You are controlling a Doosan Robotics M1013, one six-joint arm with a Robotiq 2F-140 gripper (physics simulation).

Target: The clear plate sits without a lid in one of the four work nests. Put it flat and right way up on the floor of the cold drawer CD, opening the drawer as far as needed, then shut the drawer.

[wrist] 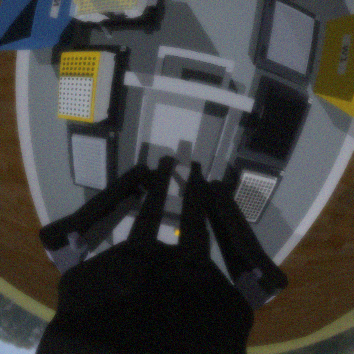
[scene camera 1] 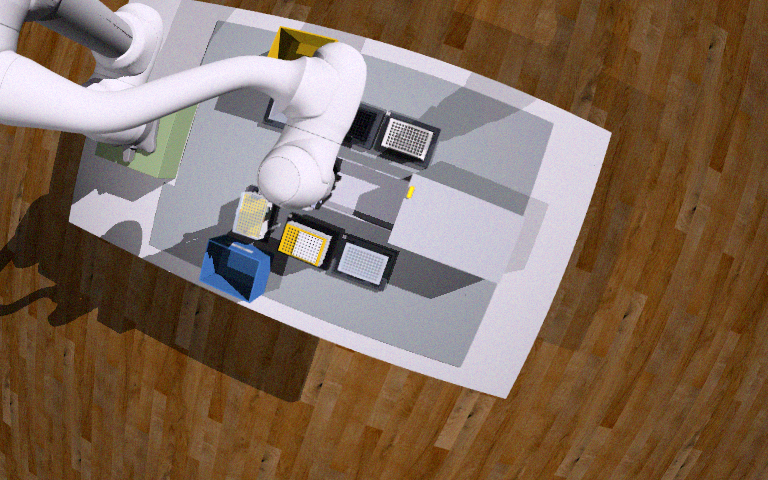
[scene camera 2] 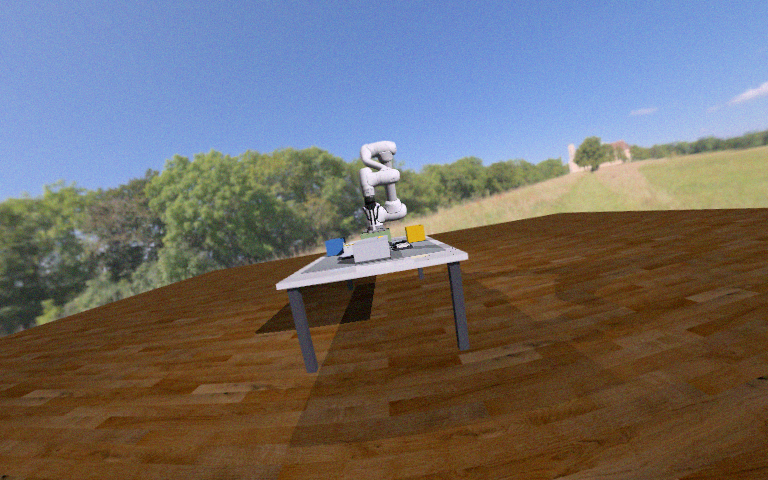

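Seen in the pictures: gripper, fingertip midpoint: (wrist: 182, 151) (scene camera 1: 337, 181) (scene camera 2: 374, 229); arm's base, link origin: (scene camera 2: 376, 231).
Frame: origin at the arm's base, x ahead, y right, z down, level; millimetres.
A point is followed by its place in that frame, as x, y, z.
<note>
A pale, clear-looking plate with a fine well grid (scene camera 1: 363, 263) @(796, 287, 86) (wrist: 90, 161) @(787, 279, 85) lies flat in a dark nest beside the drawer. No lid can be made out on it. The cold drawer (scene camera 1: 352, 191) @(722, 94, 92) (wrist: 190, 90) @(628, 70, 16) stands open, its handle bar (wrist: 196, 56) @(577, 65, 34) facing away from the white housing (scene camera 1: 458, 223) @(1024, 111, 8) (wrist: 122, 231) @(906, 186, 8). A lit patch and shadows show on the drawer floor. My gripper (wrist: 182, 151) @(698, 72, -38) (scene camera 2: 374, 228) @(698, 72, -38) is shut and empty. It points down above the open drawer; its height is hard to tell. In scene camera 1 the arm hides most of it and the drawer's front.
A yellow rack (scene camera 1: 304, 243) @(627, 259, 34) (wrist: 76, 92) @(631, 261, 34) stands beside the clear plate's nest. Across the drawer are a white plate (scene camera 1: 406, 138) @(839, -85, 85) (wrist: 255, 194) @(828, -95, 87), a black item (wrist: 276, 120) @(661, -95, 85) and a pale grey one (wrist: 291, 40) @(499, -106, 90). A blue bin (scene camera 1: 237, 270) @(405, 409, 106) and a yellow bin (scene camera 1: 300, 45) @(460, -319, 107) (wrist: 337, 65) @(522, -191, 49) stand near opposite table edges.
</note>
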